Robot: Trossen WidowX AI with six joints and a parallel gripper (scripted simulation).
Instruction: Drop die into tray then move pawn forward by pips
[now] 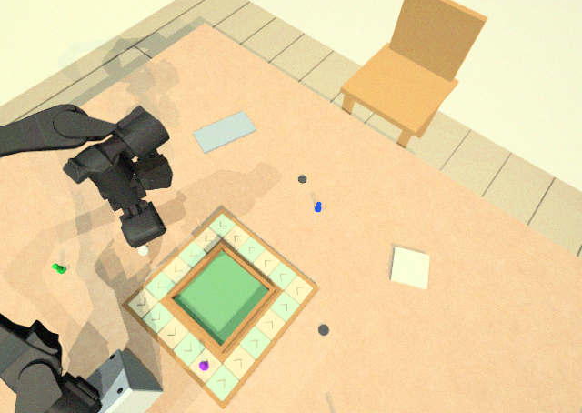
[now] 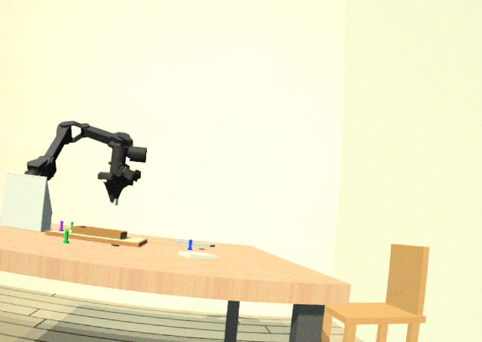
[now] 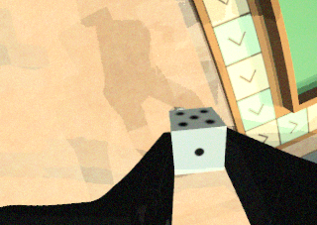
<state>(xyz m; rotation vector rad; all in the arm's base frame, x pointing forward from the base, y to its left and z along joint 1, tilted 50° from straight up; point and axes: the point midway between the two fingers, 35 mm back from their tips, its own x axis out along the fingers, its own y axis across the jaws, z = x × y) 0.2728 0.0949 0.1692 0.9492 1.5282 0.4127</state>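
Right now my gripper tip is 120 mm past the purple pawn, 260 mm to the left of it and 100 mm above it. From my gripper tip the other things lie so: green dice tray 190 mm to the right, 120 mm below; then white die right at my gripper tip; then white disc 40 mm behind, 10 mm to the left, 120 mm below.
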